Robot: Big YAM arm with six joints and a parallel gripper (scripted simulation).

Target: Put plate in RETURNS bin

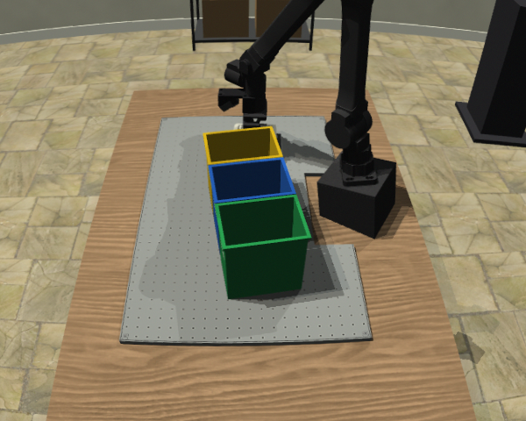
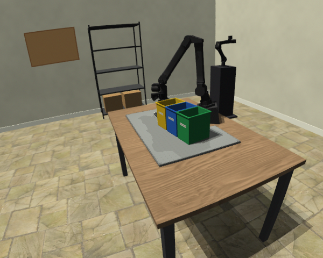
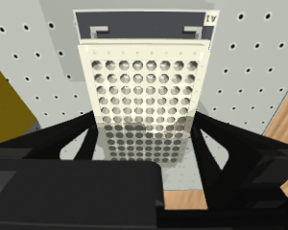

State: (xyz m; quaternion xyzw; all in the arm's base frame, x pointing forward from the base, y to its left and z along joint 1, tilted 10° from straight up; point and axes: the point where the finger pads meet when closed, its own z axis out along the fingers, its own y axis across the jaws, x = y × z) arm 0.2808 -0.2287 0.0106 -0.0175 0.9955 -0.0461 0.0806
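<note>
Right now the plate nest N1 is 50 mm below my hand. From my hand the other things lie so: yellow bin 20 mm ahead, 230 mm to the left, 30 mm above; then 96-well plate right at my hand; then blue bin 10 mm behind, 350 mm to the left, 30 mm above.
</note>
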